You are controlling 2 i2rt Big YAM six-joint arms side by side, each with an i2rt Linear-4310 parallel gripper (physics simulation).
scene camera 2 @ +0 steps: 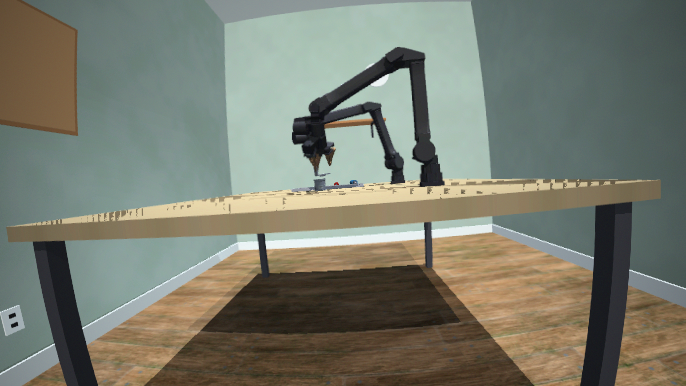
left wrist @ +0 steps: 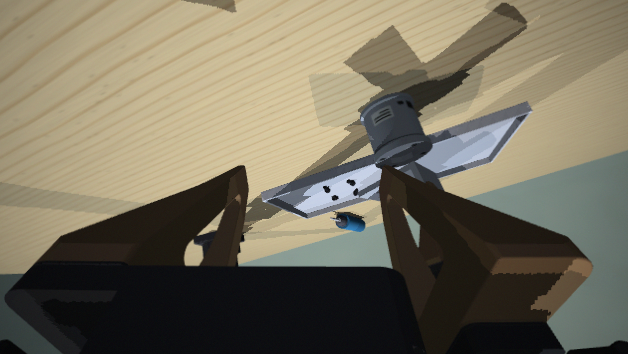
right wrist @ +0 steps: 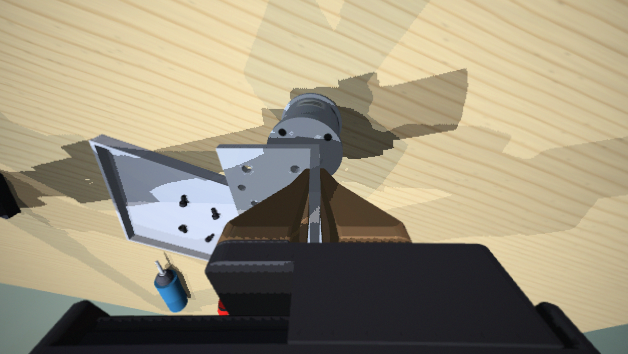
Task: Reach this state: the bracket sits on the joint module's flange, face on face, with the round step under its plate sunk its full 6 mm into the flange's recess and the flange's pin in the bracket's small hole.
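Frame: origin at the left arm's base, x ahead, y down, z left, level; millimetres.
Where they show: left gripper, fingertip midpoint: (scene camera 2: 323, 164) (left wrist: 313, 177); right gripper, fingertip midpoint: (scene camera 2: 316, 171) (right wrist: 314, 176); left arm's base, link origin: (scene camera 2: 431, 185).
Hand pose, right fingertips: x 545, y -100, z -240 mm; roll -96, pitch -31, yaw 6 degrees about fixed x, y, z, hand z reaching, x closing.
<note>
Things, the pixels of their centre, and the offset from my right fingertips.
- grey joint module, body centre: (right wrist: 308, 138) (left wrist: 394, 134) (scene camera 2: 320, 184) dz -14, dx -6, dy +68 mm
- light grey L-shaped bracket, body centre: (right wrist: 270, 202) (left wrist: 405, 199) (scene camera 2: 321, 171) dz -37, dx -15, dy -2 mm
- shallow grey tray, body centre: (right wrist: 253, 237) (left wrist: 387, 175) (scene camera 2: 329, 187) dz -239, dx +15, dy +92 mm
- blue tool, body centre: (left wrist: 347, 222) (right wrist: 170, 286) (scene camera 2: 354, 182) dz -535, dx -77, dy +80 mm
The grey joint module (scene camera 2: 319, 185) (left wrist: 395, 125) (right wrist: 312, 111) stands upright on the table. The light grey L-shaped bracket (scene camera 2: 323, 174) (right wrist: 270, 170) hangs just above it, apart from the flange; in the right wrist view its holed plate covers part of the flange (right wrist: 302, 131). The flange's recess and pin are not clearly visible. My right gripper (right wrist: 314, 176) is shut on the bracket's upright plate. My left gripper (left wrist: 313, 177) is open and empty, with the module beyond its right fingertip. In the scene view the two grippers overlap. The bracket's underside step is hidden.
A shallow grey tray (left wrist: 470, 145) (right wrist: 140, 215) lies close by the module, with several black screws (left wrist: 326, 189) (right wrist: 184, 201) in it. A blue tool (scene camera 2: 353, 182) (left wrist: 352, 222) (right wrist: 171, 292) and a red one (scene camera 2: 336, 183) (right wrist: 223, 307) are beside the tray.
</note>
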